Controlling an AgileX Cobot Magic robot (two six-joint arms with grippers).
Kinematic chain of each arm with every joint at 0, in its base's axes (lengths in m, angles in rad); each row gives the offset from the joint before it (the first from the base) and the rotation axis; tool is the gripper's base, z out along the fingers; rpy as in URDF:
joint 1: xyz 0 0 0.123 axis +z
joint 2: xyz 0 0 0 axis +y
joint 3: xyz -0.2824 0 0.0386 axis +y
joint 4: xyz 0.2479 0 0.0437 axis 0.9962 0 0.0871
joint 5: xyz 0 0 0 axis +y
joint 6: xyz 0.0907 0 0.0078 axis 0.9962 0 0.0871
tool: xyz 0 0 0 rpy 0 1.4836 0
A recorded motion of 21 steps. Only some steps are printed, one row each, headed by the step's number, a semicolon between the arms.
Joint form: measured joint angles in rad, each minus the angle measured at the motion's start. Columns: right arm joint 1, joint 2, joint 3, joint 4, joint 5, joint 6; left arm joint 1, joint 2, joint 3, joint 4, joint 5, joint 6.
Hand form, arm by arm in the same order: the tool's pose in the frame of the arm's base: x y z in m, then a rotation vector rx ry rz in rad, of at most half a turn. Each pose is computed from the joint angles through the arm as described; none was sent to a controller.
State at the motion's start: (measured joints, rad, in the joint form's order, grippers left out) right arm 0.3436 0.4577 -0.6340 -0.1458 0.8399 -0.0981; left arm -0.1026 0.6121 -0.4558 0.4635 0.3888 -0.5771
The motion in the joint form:
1: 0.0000 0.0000 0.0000 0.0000 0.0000 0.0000; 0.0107 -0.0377 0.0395 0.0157 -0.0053 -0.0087
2: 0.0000 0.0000 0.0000 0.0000 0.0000 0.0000; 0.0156 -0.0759 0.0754 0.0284 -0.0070 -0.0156
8: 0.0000 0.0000 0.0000 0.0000 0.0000 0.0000; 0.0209 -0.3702 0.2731 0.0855 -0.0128 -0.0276
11: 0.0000 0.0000 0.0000 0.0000 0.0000 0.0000; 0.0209 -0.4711 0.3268 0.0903 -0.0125 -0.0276
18: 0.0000 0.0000 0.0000 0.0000 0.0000 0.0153; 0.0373 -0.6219 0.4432 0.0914 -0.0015 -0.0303
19: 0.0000 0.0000 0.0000 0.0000 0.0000 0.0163; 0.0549 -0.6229 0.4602 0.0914 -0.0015 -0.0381
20: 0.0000 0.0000 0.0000 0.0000 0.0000 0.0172; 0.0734 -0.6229 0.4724 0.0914 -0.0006 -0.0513
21: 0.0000 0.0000 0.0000 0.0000 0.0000 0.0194; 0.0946 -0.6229 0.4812 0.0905 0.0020 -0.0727
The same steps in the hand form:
1: 0.0751 0.0164 0.3199 -0.5085 2.0769 -0.0295; 0.1185 0.0049 0.2767 -0.1563 1.9728 0.0235
2: 0.0751 0.0164 0.3199 -0.5085 2.0769 -0.0295; 0.1118 0.0064 0.2694 -0.1582 1.9666 0.0328
8: 0.0751 0.0164 0.3199 -0.5085 2.0769 -0.0295; 0.0717 0.0117 0.2308 -0.1382 1.8573 0.0629
11: 0.0751 0.0164 0.3199 -0.5085 2.0769 -0.0295; 0.0620 0.0126 0.2195 -0.1383 1.8102 0.0604
18: 0.0751 0.0164 0.3199 -0.4925 2.0807 -0.0205; 0.0521 0.0148 0.1881 -0.1619 1.7836 0.0710
19: 0.0751 0.0164 0.3199 -0.4915 2.0809 -0.0199; 0.0522 0.0157 0.1825 -0.1838 1.7974 0.0804
20: 0.0751 0.0164 0.3199 -0.4906 2.0812 -0.0194; 0.0522 0.0167 0.1784 -0.2124 1.8071 0.0864
21: 0.0751 0.0164 0.3199 -0.4883 2.0817 -0.0181; 0.0519 0.0179 0.1752 -0.2526 1.8131 0.0878

